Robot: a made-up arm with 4 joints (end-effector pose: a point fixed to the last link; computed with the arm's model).
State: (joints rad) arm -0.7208 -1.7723 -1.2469 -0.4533
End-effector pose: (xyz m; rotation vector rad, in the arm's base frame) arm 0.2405 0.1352 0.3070 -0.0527 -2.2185 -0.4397
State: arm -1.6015 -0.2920 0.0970 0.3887
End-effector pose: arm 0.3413 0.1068 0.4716 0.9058 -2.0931 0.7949
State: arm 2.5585 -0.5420 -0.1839 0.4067
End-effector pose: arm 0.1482 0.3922 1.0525 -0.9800 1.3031 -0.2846
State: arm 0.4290 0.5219 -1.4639 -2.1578
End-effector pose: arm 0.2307 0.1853 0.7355 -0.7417 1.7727 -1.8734
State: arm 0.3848 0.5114 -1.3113 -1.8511
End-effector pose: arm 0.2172 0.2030 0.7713 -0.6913 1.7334 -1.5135
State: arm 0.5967 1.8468 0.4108 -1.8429
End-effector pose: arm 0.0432 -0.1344 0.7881 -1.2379 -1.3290 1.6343
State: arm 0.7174 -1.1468 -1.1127 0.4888
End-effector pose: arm -0.2909 0.0195 0.6573 -1.4562 -0.9798 0.5098
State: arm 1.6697 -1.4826 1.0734 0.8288
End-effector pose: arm -0.3132 0.0382 0.7738 0.3200 -0.7756 -0.0483
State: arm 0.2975 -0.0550 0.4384 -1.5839
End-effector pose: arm -0.0287 -0.1181 0.7813 1.0313 1.4012 -0.2690
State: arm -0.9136 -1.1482 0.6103 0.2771
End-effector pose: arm 0.3782 0.0444 0.4127 1.0624 -2.0222 1.1989
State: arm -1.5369 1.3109 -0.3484 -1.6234
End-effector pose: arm 0.2539 0.0581 0.9387 0.2697 1.3665 0.0913
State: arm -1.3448 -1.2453 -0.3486 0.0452
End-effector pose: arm 0.4165 0.1224 0.4412 0.5011 -2.6377 0.4927
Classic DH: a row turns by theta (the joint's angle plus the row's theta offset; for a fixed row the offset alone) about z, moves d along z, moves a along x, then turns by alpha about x. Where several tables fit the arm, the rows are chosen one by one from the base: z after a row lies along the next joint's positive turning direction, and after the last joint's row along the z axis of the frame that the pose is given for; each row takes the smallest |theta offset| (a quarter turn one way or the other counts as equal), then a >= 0, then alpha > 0; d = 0 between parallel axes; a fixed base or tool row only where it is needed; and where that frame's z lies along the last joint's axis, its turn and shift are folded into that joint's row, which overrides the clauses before.
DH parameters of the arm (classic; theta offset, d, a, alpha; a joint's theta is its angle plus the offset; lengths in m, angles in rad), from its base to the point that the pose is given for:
base (fixed): 0.3906 0.8093 0.1545 -2.0915
joint 1: 1.3726 0.2787 0.1609 0.4173
joint 2: 0.3841 -0.1536 -0.0187 1.5485
joint 3: 0.3066 -0.0687 -0.0471 1.9219
joint 4: -1.4383 0.1445 0.1361 1.288
tool (fixed): -2.8014 0.0659 0 0

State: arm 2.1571 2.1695 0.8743 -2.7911
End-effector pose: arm 0.1148 0.2165 0.9580 -1.1690 1.6279 1.0410
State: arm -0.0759 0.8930 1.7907 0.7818
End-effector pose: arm -0.0988 0.2064 0.6977 1.0177 -0.4187 -1.4310
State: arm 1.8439 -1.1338 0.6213 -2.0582
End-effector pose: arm -0.0383 -0.0081 0.9897 0.9848 2.0616 -0.8731
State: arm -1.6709 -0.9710 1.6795 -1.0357
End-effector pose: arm 0.5260 0.2444 0.7830 0.1878 -0.2417 2.9349
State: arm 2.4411 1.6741 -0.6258 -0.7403
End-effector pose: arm 0.0018 -0.0817 0.7630 -0.0045 -1.3541 1.1850
